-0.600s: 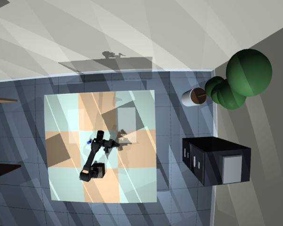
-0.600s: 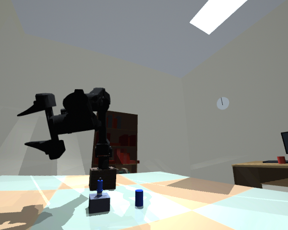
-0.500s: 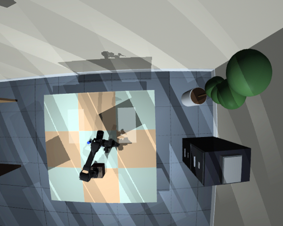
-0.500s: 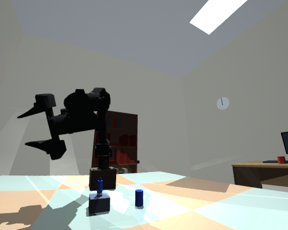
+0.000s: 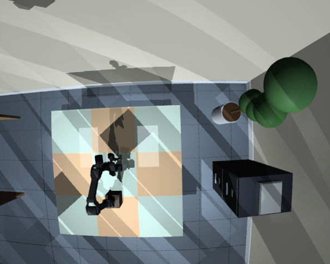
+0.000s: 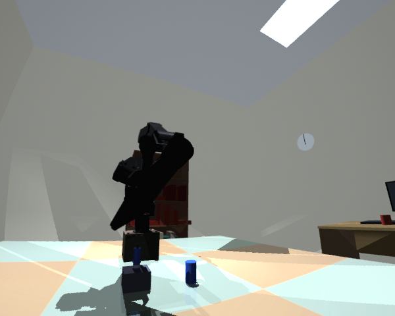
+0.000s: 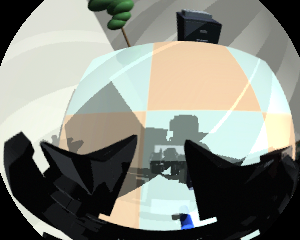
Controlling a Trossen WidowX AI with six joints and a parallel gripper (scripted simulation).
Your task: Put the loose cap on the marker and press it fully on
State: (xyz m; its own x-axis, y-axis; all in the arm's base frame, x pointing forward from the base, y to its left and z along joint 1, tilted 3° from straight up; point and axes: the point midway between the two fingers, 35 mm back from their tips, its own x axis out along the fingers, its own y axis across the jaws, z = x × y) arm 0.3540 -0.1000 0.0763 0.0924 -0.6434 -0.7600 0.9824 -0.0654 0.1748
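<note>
Right now my gripper tip is 200 mm to the right of the blue cap, 120 mm above it and 60 mm past it. Also, from my gripper tip: dark holder block 120 mm below, 80 mm behind, 70 mm to the left.
</note>
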